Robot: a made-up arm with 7 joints.
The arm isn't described. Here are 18 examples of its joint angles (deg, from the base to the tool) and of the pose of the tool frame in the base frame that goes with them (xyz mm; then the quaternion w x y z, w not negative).
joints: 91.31 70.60 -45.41 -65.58 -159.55 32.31 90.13
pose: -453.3 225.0 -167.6 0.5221 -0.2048 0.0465 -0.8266
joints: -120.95 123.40 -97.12 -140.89 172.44 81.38 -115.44
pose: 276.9 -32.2 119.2 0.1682 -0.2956 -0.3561 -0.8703
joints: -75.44 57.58 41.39 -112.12 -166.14 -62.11 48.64
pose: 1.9 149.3 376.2 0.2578 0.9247 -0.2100 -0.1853
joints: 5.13 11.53 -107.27 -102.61 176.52 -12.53 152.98
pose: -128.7 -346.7 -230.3 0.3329 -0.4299 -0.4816 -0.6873
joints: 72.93 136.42 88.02 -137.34 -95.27 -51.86 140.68
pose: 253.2 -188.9 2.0 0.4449 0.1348 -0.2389 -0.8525
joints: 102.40 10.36 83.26 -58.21 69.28 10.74 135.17
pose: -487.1 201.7 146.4 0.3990 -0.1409 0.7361 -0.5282
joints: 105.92 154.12 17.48 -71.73 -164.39 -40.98 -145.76
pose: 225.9 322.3 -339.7 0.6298 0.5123 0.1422 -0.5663
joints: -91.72 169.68 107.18 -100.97 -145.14 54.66 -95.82
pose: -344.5 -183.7 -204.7 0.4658 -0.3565 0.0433 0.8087
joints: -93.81 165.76 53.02 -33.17 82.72 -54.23 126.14
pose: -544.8 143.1 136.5 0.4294 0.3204 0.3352 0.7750
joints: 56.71 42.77 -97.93 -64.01 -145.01 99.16 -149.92
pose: -453.6 -62.0 -279.3 0.7222 -0.5036 -0.3168 0.3527
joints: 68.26 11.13 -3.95 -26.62 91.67 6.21 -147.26
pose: -460.0 27.0 -358.7 0.8799 -0.1244 0.3113 -0.3368
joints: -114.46 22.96 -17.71 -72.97 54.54 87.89 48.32
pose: 185.9 -250.4 412.5 0.7976 -0.2900 -0.5019 -0.1668
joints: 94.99 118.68 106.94 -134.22 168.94 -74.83 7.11
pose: 311.6 -91.5 39.2 0.3484 -0.4616 -0.7184 0.3864
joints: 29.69 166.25 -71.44 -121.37 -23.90 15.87 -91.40
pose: 25.3 364.9 -73.0 0.3616 0.1860 -0.4152 0.8138
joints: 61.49 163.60 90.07 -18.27 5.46 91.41 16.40
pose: 460.5 162.9 325.6 0.5737 0.7055 -0.2196 0.3534
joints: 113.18 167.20 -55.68 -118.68 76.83 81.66 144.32
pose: -189.4 329.8 -39.7 0.2031 0.9705 0.1280 -0.0230
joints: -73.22 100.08 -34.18 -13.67 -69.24 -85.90 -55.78
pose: 148.5 529.3 207.5 0.0144 0.4873 -0.0094 -0.8731
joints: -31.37 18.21 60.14 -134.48 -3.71 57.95 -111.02
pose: 128.6 231.4 190.6 0.5595 0.7851 -0.1842 -0.1916
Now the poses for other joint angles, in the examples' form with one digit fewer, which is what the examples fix.
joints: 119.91 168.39 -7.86 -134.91 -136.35 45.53 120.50
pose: -202 108 -231 0.454 -0.576 -0.236 -0.637
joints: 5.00 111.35 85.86 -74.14 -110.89 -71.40 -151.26
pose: 60 194 473 0.585 0.008 -0.780 0.222
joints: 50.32 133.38 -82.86 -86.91 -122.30 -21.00 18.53
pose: -165 450 -50 0.114 0.541 -0.378 0.742
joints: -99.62 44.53 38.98 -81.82 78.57 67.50 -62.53
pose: 122 217 429 0.138 0.017 -0.930 -0.340
